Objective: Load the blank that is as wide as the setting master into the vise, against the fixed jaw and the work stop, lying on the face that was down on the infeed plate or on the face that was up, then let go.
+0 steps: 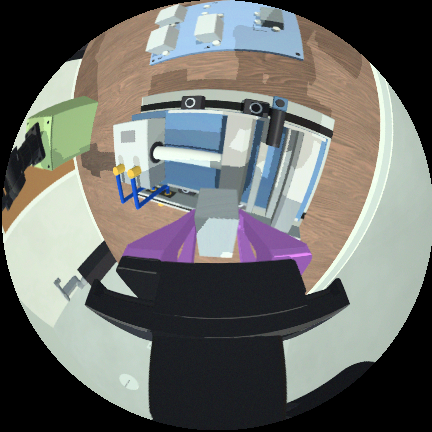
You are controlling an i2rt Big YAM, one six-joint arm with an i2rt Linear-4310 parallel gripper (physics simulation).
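Places are measured from the arm's base along level axes (x ahead, y left, z up), in metres.
Where they show: gripper, between the fingertips: (216, 215); arm's base, origin of its link: (35, 143).
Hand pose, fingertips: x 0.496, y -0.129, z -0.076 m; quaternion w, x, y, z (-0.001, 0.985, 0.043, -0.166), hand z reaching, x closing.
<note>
Each offset is from my fingertips to the top centre of the thing. "*": to the spot under its first point.
My gripper (216, 215), with purple fingers, is shut on a grey blank, which shows between the fingertips at the near edge of the vise. The blank @[dx -0.001, dy -0.018, dz +0.019 m] (217, 235) looks level; its height above the vise is hard to tell. The vise has a blue bed @[dx -0.038, dy +0.032, dz -0.066 m] (192, 131), a movable jaw (237, 150) on a white rod, and a grey fixed jaw (286, 175) to the right, with an open channel between the jaws. The work stop @[dx +0.033, dy +0.077, dz -0.030 m] (276, 127), a dark cylinder with a blue end, reaches over this channel from the far rail. The setting master (272, 17) is dark grey and sits on the infeed plate.
The blue infeed plate @[dx -0.063, dy +0.300, dz -0.118 m] (240, 42) lies beyond the vise and bears several pale blanks. A white actuator box @[* dx -0.125, dy +0.046, dz -0.030 m] (131, 145) with yellow fittings and blue hoses stands at the vise's left. A green box (72, 127) with a black part stands further left. A black rail with clamps @[* dx -0.072, dy +0.098, dz -0.089 m] (192, 102) runs along the vise's far side.
</note>
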